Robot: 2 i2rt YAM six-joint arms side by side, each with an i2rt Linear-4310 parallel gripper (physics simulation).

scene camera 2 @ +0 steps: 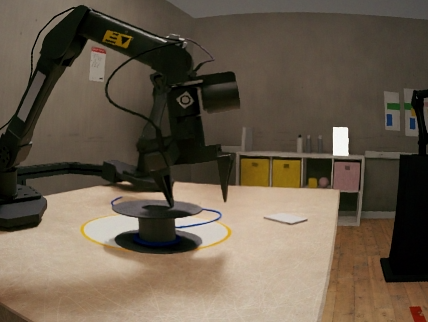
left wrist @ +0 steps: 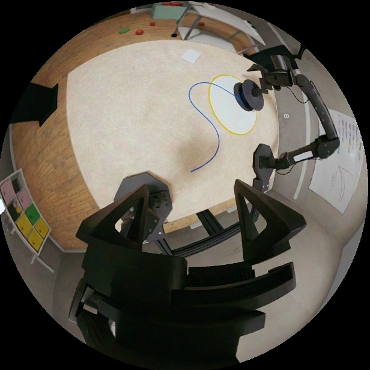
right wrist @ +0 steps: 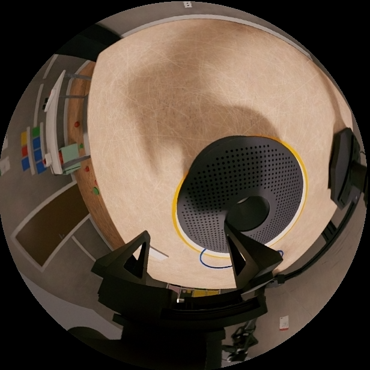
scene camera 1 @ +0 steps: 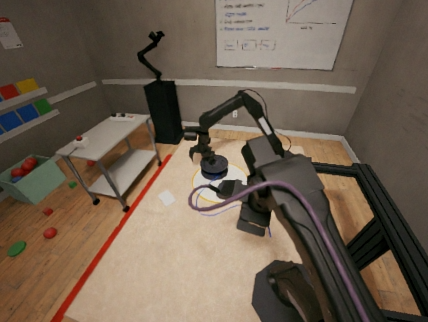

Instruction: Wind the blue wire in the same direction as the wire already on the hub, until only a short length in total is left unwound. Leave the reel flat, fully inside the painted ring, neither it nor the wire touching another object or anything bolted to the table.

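Where they show: left gripper, fingertip midpoint: (scene camera 1: 248, 209); right gripper, fingertip midpoint: (scene camera 2: 198, 204) (scene camera 1: 200, 162); left arm's base, origin of the base link: (scene camera 2: 143, 173) (scene camera 1: 288, 296); right arm's base, origin of the base link: (scene camera 2: 5, 198).
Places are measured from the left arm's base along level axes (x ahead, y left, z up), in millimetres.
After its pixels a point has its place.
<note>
A dark reel (scene camera 1: 214, 169) {x 404, y -500, z 10 mm} (scene camera 2: 157, 231) {x 445, y -585, z -27 mm} (left wrist: 253, 95) (right wrist: 240, 170) stands flat, its lower flange over the edge of the painted yellow ring (scene camera 2: 82, 231) {x 267, y -614, z -55 mm} (left wrist: 237, 133). Blue wire (scene camera 2: 215, 212) {x 411, y -260, z -54 mm} (left wrist: 218, 137) shows low on the hub; its loose length leaves the reel, crosses the ring and lies in an S-curve on the table. My right gripper (scene camera 2: 198, 203) {x 496, y -527, z 18 mm} (right wrist: 184, 231) is open above the reel, one fingertip at the hub's hole, the other outside the flange. My left gripper (left wrist: 189, 185) is open and empty, high above the table near the wire's free end. Its fingers are mostly hidden in scene camera 1.
A white card (scene camera 1: 167, 197) {x 597, y -283, z -49 mm} (scene camera 2: 286, 218) {x 603, y -289, z -49 mm} (left wrist: 190, 55) lies apart from the reel and wire. The left arm's base (scene camera 1: 280, 290) {x 51, y 28, z 129 mm} and right arm's base (scene camera 2: 20, 210) {x 134, y -699, z -18 mm} (right wrist: 342, 167) are bolted to the table. A purple cable (scene camera 1: 270, 183) hangs along the left arm.
</note>
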